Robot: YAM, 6 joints.
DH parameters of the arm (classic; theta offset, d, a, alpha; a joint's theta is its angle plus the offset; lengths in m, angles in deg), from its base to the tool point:
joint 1: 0 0.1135 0.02 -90
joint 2: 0 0 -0.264 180
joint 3: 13.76 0 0.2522 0
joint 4: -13.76 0 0.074 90
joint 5: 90 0 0 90
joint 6: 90 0.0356 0 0
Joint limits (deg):
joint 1: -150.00..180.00
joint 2: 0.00..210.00
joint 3: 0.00..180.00
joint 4: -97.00..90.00
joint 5: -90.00..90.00
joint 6: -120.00..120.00
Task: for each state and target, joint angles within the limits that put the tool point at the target. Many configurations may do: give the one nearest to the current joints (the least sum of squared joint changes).
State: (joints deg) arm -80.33 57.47 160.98 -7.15 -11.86 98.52
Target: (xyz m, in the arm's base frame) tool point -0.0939 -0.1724 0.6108
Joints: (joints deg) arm -119.49 75.71 119.34 -28.25 -5.05 98.52
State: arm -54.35 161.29 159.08 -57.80 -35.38 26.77
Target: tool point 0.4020 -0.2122 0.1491
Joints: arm -30.40 143.94 125.34 -88.66 -34.93 26.77
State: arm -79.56 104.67 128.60 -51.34 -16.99 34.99
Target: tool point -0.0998 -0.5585 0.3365
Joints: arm -100.91 141.15 147.44 -21.82 -12.45 34.99
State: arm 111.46 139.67 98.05 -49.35 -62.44 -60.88
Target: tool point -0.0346 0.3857 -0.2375
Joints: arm 90.82 188.91 115.33 -29.53 -54.68 -60.88
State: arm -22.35 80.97 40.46 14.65 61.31 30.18
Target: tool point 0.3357 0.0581 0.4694
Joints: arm 14.57 86.81 85.63 24.17 52.47 30.18
